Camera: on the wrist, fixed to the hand. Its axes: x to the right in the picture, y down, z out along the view.
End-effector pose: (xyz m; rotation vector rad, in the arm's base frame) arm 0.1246 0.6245 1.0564 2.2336 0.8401 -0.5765
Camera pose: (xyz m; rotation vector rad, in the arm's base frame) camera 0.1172 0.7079 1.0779 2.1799 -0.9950 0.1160
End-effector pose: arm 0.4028 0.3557 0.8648 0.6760 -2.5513 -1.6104
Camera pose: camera 0.4227 0.2719 0.8579 -1.1138 -1.9774 -0.8304
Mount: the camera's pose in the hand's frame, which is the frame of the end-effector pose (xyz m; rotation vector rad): 0.0157 -0.0430 -0.0733 0.1000 -0.0469 1.5500
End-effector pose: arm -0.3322 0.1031 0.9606 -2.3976 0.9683 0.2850
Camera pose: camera -0.2913 0.0795 1.0330 -1.0496 2.4974 0.7540
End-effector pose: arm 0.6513 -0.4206 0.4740 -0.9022 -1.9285 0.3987
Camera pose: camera 0.6912 -0.4447 0.5467 -2.1784 -0.8463 1.3465
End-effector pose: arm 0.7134 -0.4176 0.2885 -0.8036 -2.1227 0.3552
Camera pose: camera 0.7452 -0.4416 0.3652 -2.2357 -1.0684 1.2137
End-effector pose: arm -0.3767 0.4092 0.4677 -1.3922 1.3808 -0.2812
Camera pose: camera -0.4053 0.3472 0.5207 0.0260 1.9474 0.6853
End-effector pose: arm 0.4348 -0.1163 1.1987 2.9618 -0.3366 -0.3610
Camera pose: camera 0.4768 -0.0705 1.2587 1.8592 -2.3084 -0.1572
